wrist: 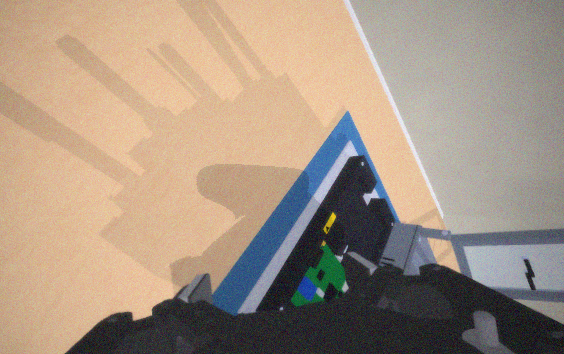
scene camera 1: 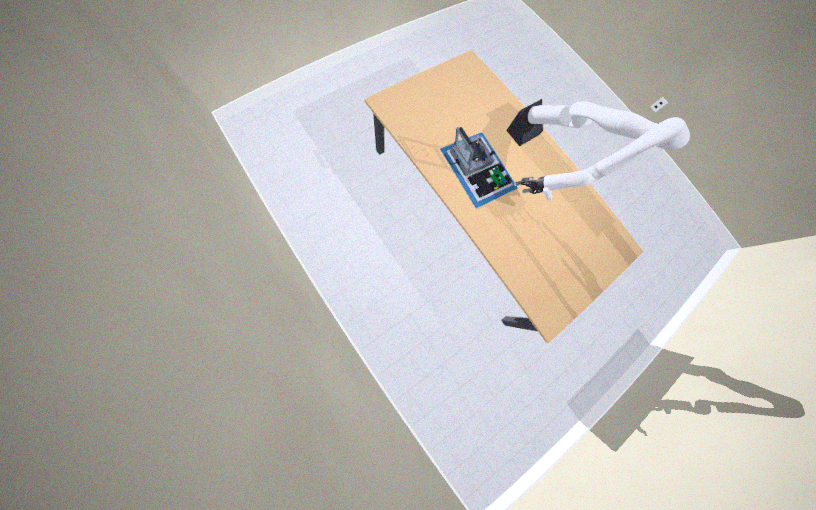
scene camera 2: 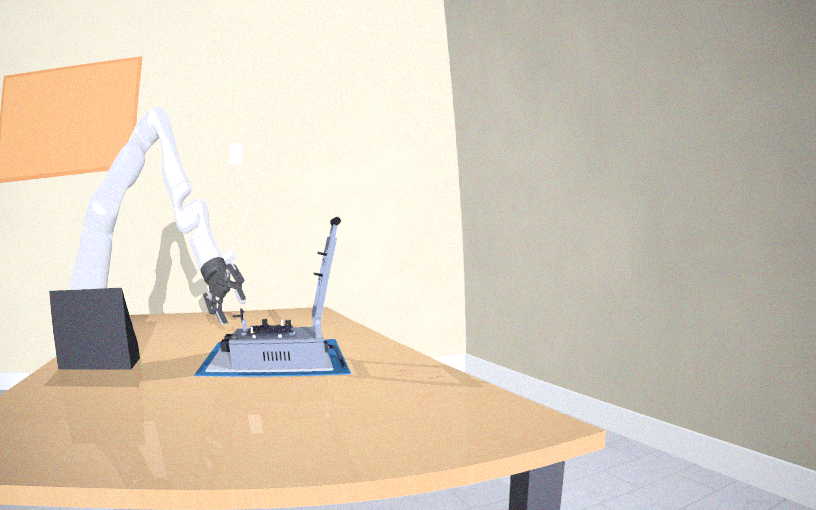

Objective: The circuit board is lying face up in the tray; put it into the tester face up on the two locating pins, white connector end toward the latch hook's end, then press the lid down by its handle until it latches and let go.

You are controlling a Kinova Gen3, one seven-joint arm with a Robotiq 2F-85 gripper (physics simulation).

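Frame: origin at the arm's base, x ahead, y left, z up, level; millimetres.
Where they show: gripper, fingertip midpoint: (wrist: 279, 278) (scene camera 1: 518, 187) (scene camera 2: 234, 313); arm's base at its link origin: (scene camera 1: 533, 115) (scene camera 2: 86, 308).
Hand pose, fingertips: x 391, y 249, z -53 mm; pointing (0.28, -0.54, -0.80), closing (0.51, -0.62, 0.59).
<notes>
Each offset is from my fingertips to the top centre of the thing. "pt": to the spot under its first point. Level surfaces: height alone.
The green circuit board @[dx +8, dy -129, dz -42 mm] (scene camera 1: 498, 176) (wrist: 336, 266) lies in the black tray @[pt dx +118, dy -170, dz -51 mm] (scene camera 1: 479, 182) (wrist: 357, 215), beside the tester. Its white connector is hard to make out. The grey tester (scene camera 1: 480, 163) (scene camera 2: 276, 353) has its lid (scene camera 2: 325, 270) standing up, with a black handle @[dx +153, dy -390, dz +208 mm] (scene camera 2: 335, 221) at the top. A small upright latch part @[pt dx -18, dy -245, dz +20 mm] (scene camera 2: 242, 316) stands at the tester's end opposite the lid's hinge. My gripper (scene camera 1: 520, 187) (scene camera 2: 234, 312) (wrist: 279, 278) is open and empty, above the tray's side; its body hides part of the board in the wrist view. The locating pins are too small to tell.
The tester and tray share a light base plate on a blue mat @[dz -68 mm] (scene camera 1: 502, 197) (scene camera 2: 340, 360) (wrist: 260, 262). The mat lies on the wooden table @[dz -70 mm] (scene camera 1: 541, 264) (scene camera 2: 421, 420). The arm's black mount (scene camera 1: 523, 127) (scene camera 2: 90, 330) stands on the table near the tester.
</notes>
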